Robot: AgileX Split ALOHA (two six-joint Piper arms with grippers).
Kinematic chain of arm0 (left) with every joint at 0, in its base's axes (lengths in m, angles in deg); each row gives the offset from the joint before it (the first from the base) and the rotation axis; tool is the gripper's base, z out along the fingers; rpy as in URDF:
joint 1: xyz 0 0 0.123 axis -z
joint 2: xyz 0 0 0 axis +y
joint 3: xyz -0.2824 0 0.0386 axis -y
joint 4: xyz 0.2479 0 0.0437 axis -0.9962 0 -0.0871
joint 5: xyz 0 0 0 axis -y
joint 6: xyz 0.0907 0 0.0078 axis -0.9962 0 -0.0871
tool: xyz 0 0 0 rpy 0 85 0
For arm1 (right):
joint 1: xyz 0 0 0.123 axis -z
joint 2: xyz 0 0 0 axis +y
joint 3: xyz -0.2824 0 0.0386 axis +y
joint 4: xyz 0.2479 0 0.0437 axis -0.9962 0 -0.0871
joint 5: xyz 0 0 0 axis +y
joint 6: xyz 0.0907 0 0.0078 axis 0.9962 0 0.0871
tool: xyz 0 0 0 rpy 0 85 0
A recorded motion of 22 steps. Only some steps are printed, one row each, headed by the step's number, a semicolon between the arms.
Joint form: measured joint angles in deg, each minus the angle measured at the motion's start. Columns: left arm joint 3, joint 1, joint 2, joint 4, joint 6, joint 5; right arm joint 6, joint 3, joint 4, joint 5, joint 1, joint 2.
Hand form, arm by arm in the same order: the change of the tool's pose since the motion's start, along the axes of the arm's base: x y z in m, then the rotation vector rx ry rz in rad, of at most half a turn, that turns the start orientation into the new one. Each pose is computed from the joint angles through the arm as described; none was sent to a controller.
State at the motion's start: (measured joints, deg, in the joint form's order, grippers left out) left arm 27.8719 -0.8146 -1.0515 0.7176 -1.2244 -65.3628; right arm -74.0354 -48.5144 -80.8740 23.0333 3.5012 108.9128
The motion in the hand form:
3: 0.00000 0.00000 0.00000 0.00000 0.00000 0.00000; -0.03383 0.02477 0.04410 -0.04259 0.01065 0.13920
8: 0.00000 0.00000 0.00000 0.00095 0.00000 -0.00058; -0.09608 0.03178 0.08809 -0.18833 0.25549 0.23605
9: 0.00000 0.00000 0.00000 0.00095 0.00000 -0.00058; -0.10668 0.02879 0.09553 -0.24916 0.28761 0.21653
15: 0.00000 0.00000 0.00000 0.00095 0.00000 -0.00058; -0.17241 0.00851 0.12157 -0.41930 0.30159 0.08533
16: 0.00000 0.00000 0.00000 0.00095 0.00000 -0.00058; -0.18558 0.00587 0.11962 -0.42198 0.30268 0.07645
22: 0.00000 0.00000 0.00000 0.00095 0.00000 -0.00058; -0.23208 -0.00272 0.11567 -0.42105 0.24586 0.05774
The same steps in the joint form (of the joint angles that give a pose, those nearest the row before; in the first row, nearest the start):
3: 0.00 0.00 0.00 0.00 0.00 0.00; 19.68 3.57 22.19 3.36 -4.47 -11.86
8: 0.00 0.00 0.00 0.00 -0.06 0.00; 56.32 5.34 59.78 21.63 -9.19 -26.59
9: 0.00 0.00 0.00 0.00 -0.06 0.00; 62.71 5.61 66.26 24.55 -10.23 -29.33
15: 0.00 0.00 0.00 0.00 -0.06 0.00; 79.60 12.24 82.60 34.51 -12.65 -46.91
16: 0.00 0.00 0.00 0.00 -0.06 0.00; 80.19 14.47 82.97 35.42 -12.65 -50.04
22: 0.00 0.00 0.00 0.00 -0.06 0.00; 80.39 21.39 83.45 38.72 -12.47 -63.61

